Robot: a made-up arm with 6 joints. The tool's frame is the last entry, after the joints. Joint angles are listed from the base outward.
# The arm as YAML. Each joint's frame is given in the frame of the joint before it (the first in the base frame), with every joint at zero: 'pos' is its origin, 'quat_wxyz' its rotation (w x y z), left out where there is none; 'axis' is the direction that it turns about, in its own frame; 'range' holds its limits. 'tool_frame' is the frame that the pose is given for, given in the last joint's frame.
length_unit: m
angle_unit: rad
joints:
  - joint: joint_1
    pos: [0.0, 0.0, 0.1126]
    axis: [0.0, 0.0, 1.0]
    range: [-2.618, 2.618]
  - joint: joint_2
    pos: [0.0, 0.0, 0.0]
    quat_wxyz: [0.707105, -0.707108, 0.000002, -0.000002]
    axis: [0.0, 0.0, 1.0]
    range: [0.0, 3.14]
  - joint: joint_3
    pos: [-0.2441, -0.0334, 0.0]
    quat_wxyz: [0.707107, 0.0, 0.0, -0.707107]
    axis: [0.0, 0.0, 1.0]
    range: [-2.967, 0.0]
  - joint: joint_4
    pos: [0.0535, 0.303, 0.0]
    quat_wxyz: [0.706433, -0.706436, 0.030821, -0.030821]
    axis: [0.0, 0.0, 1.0]
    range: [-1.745, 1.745]
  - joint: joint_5
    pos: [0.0, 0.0, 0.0]
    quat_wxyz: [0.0, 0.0, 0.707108, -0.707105]
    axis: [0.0, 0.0, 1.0]
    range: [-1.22, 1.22]
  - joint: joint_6
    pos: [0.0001, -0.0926, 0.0]
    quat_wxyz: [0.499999, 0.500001, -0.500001, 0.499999]
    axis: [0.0, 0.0, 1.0]
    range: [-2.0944, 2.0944]
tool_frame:
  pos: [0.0, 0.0, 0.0]
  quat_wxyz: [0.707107, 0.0, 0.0, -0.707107]
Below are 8 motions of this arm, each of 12 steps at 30 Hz.
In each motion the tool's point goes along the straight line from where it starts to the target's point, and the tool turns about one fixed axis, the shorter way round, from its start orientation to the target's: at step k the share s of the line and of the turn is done. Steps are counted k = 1, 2, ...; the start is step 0. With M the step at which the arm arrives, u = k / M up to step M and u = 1 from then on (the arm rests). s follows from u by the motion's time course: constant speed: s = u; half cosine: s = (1 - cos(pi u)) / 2; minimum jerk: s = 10 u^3 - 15 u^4 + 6 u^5.
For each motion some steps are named. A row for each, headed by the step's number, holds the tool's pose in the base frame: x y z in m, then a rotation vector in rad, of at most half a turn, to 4 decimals.
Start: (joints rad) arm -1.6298 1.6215 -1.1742 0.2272 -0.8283 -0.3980
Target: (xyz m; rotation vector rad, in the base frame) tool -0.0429 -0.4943 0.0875 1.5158 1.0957 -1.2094
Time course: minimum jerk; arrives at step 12
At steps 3, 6, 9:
3: -0.0406 -0.4299 0.2887 1.0227 0.9105 -1.6880
6: -0.0416 -0.4584 0.1997 1.2500 1.0002 -1.4896
9: -0.0426 -0.4869 0.1107 1.4628 1.0776 -1.2701

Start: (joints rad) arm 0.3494 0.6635 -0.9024 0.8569 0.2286 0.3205
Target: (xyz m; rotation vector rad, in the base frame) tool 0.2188 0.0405 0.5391 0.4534 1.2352 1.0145
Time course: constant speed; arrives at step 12
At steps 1, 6, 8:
1: 0.1853 0.0798 0.4379 0.4636 1.4543 1.3260
6: 0.2006 0.0619 0.4839 0.4602 1.3557 1.1835
8: 0.2066 0.0548 0.5023 0.4583 1.3158 1.1269

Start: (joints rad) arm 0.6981 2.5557 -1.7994 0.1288 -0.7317 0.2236
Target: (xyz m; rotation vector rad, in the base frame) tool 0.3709 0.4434 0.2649 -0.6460 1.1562 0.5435
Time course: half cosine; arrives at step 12
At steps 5, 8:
5: 0.4160 0.3915 0.1334 -0.3869 1.4053 0.6735
8: 0.3888 0.4228 0.2127 -0.5459 1.2572 0.5961

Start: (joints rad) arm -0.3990 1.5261 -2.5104 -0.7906 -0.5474 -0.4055
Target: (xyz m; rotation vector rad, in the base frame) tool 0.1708 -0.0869 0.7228 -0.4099 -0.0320 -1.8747
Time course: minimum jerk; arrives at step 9
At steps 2, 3, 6, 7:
2: 0.1562 -0.0327 0.7254 -0.4248 -0.0492 -1.5081
3: 0.1583 -0.0405 0.7250 -0.4233 -0.0469 -1.5610
6: 0.1675 -0.0746 0.7234 -0.4143 -0.0362 -1.7914
7: 0.1696 -0.0824 0.7230 -0.4116 -0.0335 -1.8444

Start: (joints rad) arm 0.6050 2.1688 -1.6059 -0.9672 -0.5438 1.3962
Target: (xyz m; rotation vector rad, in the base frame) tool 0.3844 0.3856 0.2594 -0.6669 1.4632 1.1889
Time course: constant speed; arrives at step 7
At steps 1, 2, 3, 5, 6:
1: 0.4113 0.3426 0.1801 -0.4775 1.7532 1.1785
2: 0.4068 0.3497 0.1933 -0.5106 1.7056 1.1817
3: 0.4023 0.3569 0.2065 -0.5431 1.6576 1.1843
5: 0.3934 0.3713 0.2330 -0.6062 1.5610 1.1878
6: 0.3889 0.3784 0.2462 -0.6368 1.5122 1.1886

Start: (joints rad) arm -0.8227 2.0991 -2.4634 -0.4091 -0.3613 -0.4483
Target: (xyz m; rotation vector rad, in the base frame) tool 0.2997 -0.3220 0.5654 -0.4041 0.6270 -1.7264
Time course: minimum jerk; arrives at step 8
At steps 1, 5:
1: 0.3360 -0.3433 0.5299 -0.1571 0.8653 -1.5088
5: 0.3099 -0.3280 0.5555 -0.3346 0.6965 -1.6685

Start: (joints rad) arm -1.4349 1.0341 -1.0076 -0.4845 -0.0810 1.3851
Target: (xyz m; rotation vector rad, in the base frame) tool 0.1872 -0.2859 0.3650 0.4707 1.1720 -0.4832
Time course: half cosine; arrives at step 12
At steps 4, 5, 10, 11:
4: 0.0798 -0.2940 0.3890 1.1209 0.7565 -0.4355
5: 0.0971 -0.2927 0.3852 1.0207 0.8298 -0.4461
10: 0.1776 -0.2866 0.3671 0.5313 1.1388 -0.4807
11: 0.1848 -0.2861 0.3655 0.4861 1.1636 -0.4826

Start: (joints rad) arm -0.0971 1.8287 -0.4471 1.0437 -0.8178 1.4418
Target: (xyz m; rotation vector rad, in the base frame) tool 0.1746 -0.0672 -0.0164 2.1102 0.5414 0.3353
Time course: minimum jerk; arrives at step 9
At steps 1, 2, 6, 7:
1: 0.2464 -0.0825 0.0007 2.1400 0.4923 0.4382
2: 0.2416 -0.0815 -0.0005 2.1382 0.4956 0.4314
6: 0.1898 -0.0705 -0.0128 2.1168 0.5311 0.3571
7: 0.1801 -0.0684 -0.0151 2.1126 0.5377 0.3432

